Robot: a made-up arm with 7 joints. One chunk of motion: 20 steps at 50 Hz.
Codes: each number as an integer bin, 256 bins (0 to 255) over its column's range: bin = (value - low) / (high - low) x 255, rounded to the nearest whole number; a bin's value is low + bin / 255 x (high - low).
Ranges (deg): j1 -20..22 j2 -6..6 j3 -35..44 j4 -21..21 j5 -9..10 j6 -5..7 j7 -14..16
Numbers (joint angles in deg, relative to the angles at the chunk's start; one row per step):
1: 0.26 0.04 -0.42 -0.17 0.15 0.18 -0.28
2: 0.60 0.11 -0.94 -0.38 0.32 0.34 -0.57
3: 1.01 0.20 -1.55 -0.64 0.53 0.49 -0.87
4: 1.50 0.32 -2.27 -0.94 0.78 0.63 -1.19
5: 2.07 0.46 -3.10 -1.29 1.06 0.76 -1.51
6: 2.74 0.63 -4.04 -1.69 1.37 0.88 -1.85
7: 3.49 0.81 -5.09 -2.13 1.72 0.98 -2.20
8: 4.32 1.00 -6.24 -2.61 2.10 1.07 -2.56
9: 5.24 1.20 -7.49 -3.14 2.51 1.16 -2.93
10: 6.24 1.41 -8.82 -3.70 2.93 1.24 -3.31
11: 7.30 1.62 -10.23 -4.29 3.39 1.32 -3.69
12: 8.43 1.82 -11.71 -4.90 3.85 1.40 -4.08
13: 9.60 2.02 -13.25 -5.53 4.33 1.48 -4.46
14: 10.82 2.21 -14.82 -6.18 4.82 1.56 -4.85
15: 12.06 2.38 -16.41 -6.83 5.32 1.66 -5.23
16: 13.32 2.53 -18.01 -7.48 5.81 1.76 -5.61
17: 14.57 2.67 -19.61 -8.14 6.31 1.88 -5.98
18: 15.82 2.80 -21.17 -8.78 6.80 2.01 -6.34
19: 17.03 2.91 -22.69 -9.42 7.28 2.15 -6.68
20: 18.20 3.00 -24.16 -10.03 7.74 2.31 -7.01
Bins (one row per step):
1: 123 128 112 126 123 110 117
2: 125 130 110 125 125 113 114
3: 128 132 108 124 128 117 112
4: 131 134 106 122 131 120 109
5: 134 137 103 120 135 122 106
6: 138 141 100 117 139 125 103
7: 143 145 97 115 144 127 100
8: 148 149 93 112 149 129 97
9: 153 153 89 108 154 131 94
10: 159 157 85 105 160 133 91
11: 166 162 80 101 166 134 88
12: 173 166 75 98 172 136 84
13: 180 170 70 94 179 138 81
14: 187 174 65 90 185 139 78
15: 195 178 60 86 192 142 75
16: 202 181 55 82 199 144 71
17: 210 184 50 78 205 146 68
18: 217 187 45 74 212 149 65
19: 225 189 40 70 218 152 62
20: 232 191 35 67 225 155 59

